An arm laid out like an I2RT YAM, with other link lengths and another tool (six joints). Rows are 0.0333 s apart.
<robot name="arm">
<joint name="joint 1" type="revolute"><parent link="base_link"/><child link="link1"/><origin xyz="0.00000 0.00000 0.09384" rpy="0.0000 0.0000 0.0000"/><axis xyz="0 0 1"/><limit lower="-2.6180" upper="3.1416"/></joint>
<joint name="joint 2" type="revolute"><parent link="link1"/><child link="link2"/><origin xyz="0.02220 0.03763 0.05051" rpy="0.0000 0.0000 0.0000"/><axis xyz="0 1 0"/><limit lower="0.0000" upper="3.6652"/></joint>
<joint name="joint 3" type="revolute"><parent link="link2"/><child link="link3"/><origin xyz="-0.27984 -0.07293 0.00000" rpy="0.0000 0.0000 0.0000"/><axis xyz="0 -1 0"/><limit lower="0.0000" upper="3.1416"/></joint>
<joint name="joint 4" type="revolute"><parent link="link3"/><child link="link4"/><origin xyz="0.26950 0.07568 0.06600" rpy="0.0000 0.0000 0.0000"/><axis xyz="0 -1 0"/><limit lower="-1.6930" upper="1.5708"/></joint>
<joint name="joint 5" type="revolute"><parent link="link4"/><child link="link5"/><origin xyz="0.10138 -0.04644 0.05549" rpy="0.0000 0.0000 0.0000"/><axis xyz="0 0 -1"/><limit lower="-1.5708" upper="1.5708"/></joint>
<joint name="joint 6" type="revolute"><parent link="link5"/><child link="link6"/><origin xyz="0.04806 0.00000 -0.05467" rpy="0.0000 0.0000 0.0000"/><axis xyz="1 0 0"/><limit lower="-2.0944" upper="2.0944"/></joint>
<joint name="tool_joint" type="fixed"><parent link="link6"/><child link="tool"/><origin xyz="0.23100 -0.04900 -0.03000" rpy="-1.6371 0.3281 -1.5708"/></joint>
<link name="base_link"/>
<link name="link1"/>
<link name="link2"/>
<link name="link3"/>
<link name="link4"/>
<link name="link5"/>
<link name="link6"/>
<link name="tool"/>
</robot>
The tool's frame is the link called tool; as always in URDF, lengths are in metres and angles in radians.
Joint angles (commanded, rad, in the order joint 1, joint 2, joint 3, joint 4, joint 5, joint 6), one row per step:
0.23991, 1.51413, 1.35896, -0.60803, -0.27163, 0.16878
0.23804, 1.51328, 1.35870, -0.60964, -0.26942, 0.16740
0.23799, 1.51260, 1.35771, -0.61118, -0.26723, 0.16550
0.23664, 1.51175, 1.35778, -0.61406, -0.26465, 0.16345
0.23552, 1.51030, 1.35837, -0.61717, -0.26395, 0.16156
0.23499, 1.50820, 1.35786, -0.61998, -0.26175, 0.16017
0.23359, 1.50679, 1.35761, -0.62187, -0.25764, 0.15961
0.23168, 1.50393, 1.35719, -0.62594, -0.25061, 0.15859
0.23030, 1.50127, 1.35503, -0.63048, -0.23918, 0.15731
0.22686, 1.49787, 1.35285, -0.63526, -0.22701, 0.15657
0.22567, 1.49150, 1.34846, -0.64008, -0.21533, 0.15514
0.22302, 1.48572, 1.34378, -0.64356, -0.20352, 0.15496
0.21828, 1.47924, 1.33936, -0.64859, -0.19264, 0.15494
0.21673, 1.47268, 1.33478, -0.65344, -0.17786, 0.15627
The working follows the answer.
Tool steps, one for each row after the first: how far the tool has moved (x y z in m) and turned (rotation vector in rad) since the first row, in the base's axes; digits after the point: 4 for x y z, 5 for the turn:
0.0000, -0.0017, -0.0001, -0.00257, 0.00004, -0.00255
-0.0004, -0.0025, -0.0007, -0.00565, 0.00068, -0.00291
-0.0007, -0.0042, -0.0009, -0.00911, 0.00131, -0.00474
-0.0011, -0.0052, -0.0006, -0.01099, 0.00144, -0.00510
-0.0017, -0.0063, -0.0005, -0.01362, 0.00170, -0.00627
-0.0018, -0.0083, -0.0005, -0.01691, 0.00153, -0.01025
-0.0022, -0.0115, -0.0004, -0.02268, 0.00159, -0.01651
-0.0029, -0.0157, -0.0015, -0.03219, 0.00321, -0.02518
-0.0034, -0.0213, -0.0023, -0.04178, 0.00452, -0.03677
-0.0049, -0.0257, -0.0027, -0.05132, 0.00492, -0.04528
-0.0060, -0.0308, -0.0032, -0.06008, 0.00540, -0.05618
-0.0073, -0.0367, -0.0036, -0.06826, 0.00675, -0.06857
-0.0089, -0.0421, -0.0041, -0.07827, 0.00782, -0.08145

Tool pose at each row, in the base's axes (x y z in m, rotation vector in rad; rounded; the steps above come from the unrounded poses):
0.5114, 0.1530, 0.1566, -1.55728, 1.75693, -0.05340
0.5115, 0.1513, 0.1565, -1.55691, 1.75955, -0.05690
0.5110, 0.1505, 0.1560, -1.55897, 1.76102, -0.05932
0.5108, 0.1489, 0.1557, -1.56002, 1.76372, -0.06281
0.5103, 0.1479, 0.1560, -1.56109, 1.76453, -0.06456
0.5097, 0.1468, 0.1561, -1.56201, 1.76624, -0.06728
0.5097, 0.1448, 0.1561, -1.56083, 1.76996, -0.07230
0.5093, 0.1416, 0.1562, -1.55946, 1.77621, -0.08049
0.5086, 0.1373, 0.1552, -1.55902, 1.78637, -0.09204
0.5080, 0.1318, 0.1544, -1.55591, 1.79856, -0.10537
0.5065, 0.1274, 0.1540, -1.55518, 1.80757, -0.11788
0.5055, 0.1223, 0.1534, -1.55173, 1.81831, -0.13083
0.5041, 0.1163, 0.1530, -1.54670, 1.83072, -0.14338
0.5025, 0.1109, 0.1526, -1.54234, 1.84364, -0.15808

